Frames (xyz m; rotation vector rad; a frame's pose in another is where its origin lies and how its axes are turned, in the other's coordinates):
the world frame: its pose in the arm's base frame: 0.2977 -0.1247 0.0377 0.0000 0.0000 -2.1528
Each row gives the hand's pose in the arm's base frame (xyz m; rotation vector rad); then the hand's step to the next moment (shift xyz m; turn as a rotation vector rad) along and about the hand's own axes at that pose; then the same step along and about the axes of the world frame.
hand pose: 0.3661 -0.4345 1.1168 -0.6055 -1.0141 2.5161
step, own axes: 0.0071 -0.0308 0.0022 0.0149 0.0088 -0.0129
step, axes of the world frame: -0.0181 -0.0143 0.0217 -0.0029 -0.0108 -0.0185
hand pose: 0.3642 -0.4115 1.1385 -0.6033 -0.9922 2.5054
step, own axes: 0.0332 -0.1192 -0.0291 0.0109 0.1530 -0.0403
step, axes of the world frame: -0.0996 -0.0544 0.0572 0.0732 0.0282 -0.1379
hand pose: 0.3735 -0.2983 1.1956 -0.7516 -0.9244 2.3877
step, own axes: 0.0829 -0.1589 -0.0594 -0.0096 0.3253 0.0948
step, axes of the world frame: -0.1582 -0.0900 0.0501 0.2903 0.0406 -0.1702
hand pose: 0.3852 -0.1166 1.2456 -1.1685 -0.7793 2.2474
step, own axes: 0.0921 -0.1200 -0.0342 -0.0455 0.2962 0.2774
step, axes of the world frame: -0.1291 -0.0849 0.0131 0.4039 -0.0412 -0.0441
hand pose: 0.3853 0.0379 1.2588 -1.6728 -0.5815 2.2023
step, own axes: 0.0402 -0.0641 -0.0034 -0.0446 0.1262 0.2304
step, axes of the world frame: -0.0590 -0.0474 -0.0026 0.2500 -0.0876 0.0285
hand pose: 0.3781 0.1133 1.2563 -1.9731 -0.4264 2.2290
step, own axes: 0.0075 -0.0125 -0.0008 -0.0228 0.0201 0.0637
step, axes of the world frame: -0.0111 -0.0088 -0.0035 0.0598 -0.0302 0.0222
